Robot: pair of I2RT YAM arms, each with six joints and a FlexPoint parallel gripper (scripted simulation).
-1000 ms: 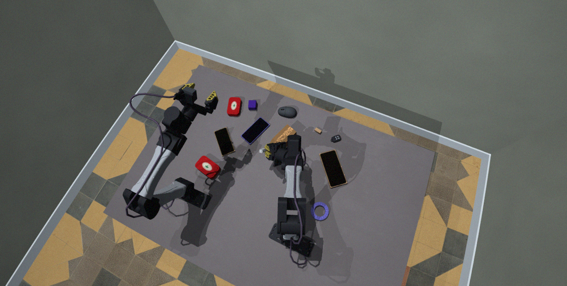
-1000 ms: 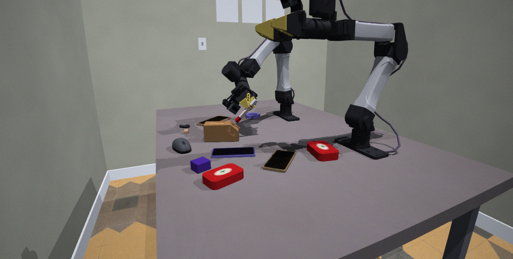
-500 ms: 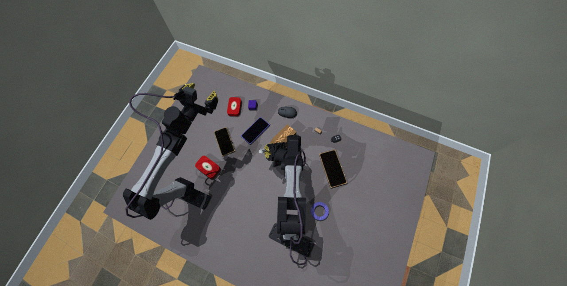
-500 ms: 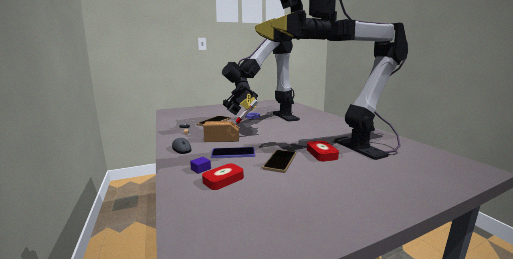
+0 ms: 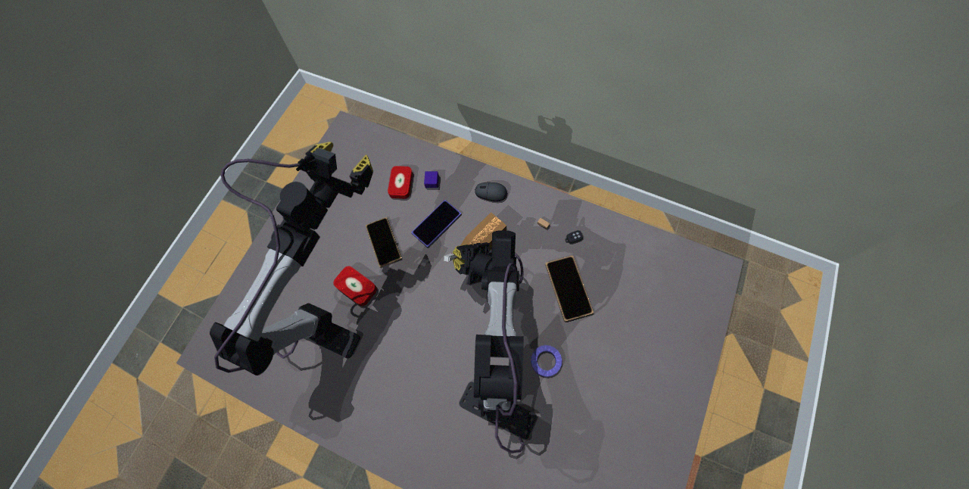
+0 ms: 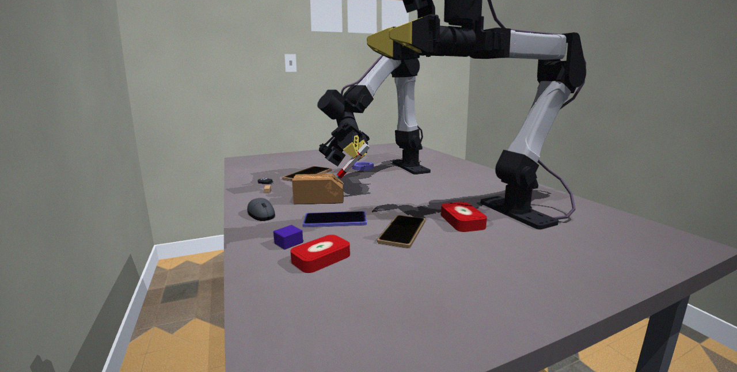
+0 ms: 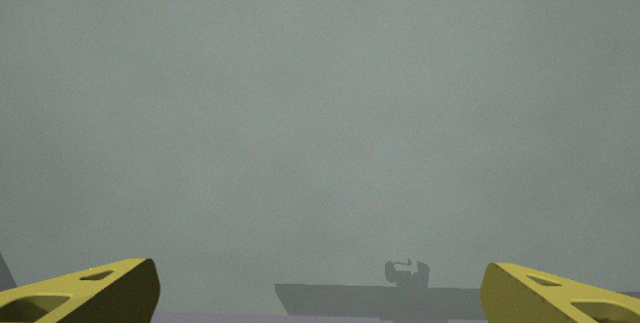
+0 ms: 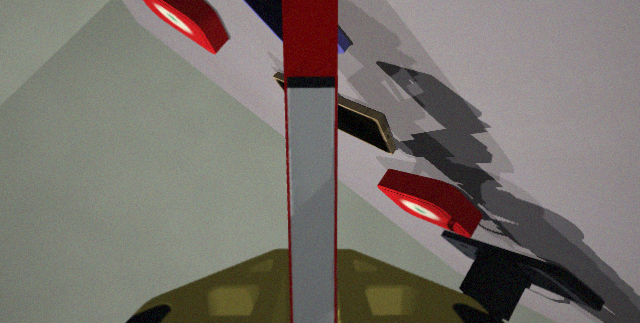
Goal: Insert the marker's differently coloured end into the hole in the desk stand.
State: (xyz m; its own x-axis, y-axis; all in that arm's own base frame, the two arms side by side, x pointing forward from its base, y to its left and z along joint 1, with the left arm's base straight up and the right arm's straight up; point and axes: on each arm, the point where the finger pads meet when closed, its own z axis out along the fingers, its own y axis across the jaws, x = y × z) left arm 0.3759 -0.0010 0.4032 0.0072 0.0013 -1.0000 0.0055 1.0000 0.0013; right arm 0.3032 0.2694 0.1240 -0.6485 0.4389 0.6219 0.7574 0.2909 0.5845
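Note:
The brown desk stand is 100 mm ahead of my right hand, 90 mm below it and 30 mm to the right of it. Also, from my right hand: marker (10 mm below, 10 mm ahead); mouse (260 mm ahead, 110 mm below, 20 mm to the left); phone (310 mm to the right, 120 mm below, 60 mm ahead).

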